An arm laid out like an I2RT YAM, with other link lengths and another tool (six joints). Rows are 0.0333 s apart.
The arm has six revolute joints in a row. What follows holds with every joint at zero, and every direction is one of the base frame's. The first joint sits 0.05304 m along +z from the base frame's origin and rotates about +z. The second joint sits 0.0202 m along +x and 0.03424 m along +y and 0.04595 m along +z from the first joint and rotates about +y. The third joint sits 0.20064 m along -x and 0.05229 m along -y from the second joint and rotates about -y. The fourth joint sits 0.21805 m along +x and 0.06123 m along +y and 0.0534 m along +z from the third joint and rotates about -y. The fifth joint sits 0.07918 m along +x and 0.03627 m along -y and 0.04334 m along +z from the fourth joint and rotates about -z. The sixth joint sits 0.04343 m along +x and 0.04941 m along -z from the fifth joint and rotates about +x. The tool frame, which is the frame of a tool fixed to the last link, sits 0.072 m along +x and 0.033 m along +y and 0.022 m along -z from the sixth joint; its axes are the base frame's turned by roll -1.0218, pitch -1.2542 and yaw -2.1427 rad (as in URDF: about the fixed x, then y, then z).
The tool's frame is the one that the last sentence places.
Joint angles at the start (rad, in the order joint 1, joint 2, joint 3, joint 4, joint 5, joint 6):
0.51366 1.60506 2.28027 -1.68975 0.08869 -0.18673
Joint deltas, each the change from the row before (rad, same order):
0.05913 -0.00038 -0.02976 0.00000 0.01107 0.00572
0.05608 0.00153 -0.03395 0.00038 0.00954 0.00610
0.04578 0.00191 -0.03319 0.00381 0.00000 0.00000
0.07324 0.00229 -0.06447 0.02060 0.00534 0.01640
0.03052 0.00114 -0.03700 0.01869 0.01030 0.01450
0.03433 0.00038 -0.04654 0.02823 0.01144 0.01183
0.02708 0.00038 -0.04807 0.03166 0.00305 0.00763
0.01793 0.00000 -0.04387 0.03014 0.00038 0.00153
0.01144 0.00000 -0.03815 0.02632 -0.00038 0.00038
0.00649 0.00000 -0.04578 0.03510 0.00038 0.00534
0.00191 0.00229 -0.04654 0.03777 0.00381 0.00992
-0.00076 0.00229 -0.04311 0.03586 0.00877 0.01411
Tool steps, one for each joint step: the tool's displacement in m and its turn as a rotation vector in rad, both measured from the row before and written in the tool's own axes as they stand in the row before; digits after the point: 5 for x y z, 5 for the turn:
-0.00651 -0.01281 0.00211 0.02502 -0.02603 -0.04390
-0.00699 -0.01240 0.00332 0.02261 -0.03128 -0.04306
-0.00609 -0.01104 0.00366 0.02552 -0.02851 -0.04013
-0.00879 -0.01803 0.00848 0.03054 -0.04085 -0.05026
-0.00316 -0.00724 0.00621 0.00248 -0.01605 -0.01548
-0.00346 -0.00837 0.00788 0.00332 -0.01445 -0.02190
-0.00332 -0.00772 0.00837 0.00803 -0.01396 -0.01862
-0.00296 -0.00558 0.00788 0.00694 -0.01198 -0.01611
-0.00262 -0.00390 0.00707 0.00464 -0.01072 -0.01133
-0.00230 -0.00304 0.00915 0.00063 -0.00987 -0.00215
-0.00202 -0.00178 0.01040 -0.00588 -0.01006 0.00565
-0.00176 -0.00057 0.01003 -0.01258 -0.00790 0.01146

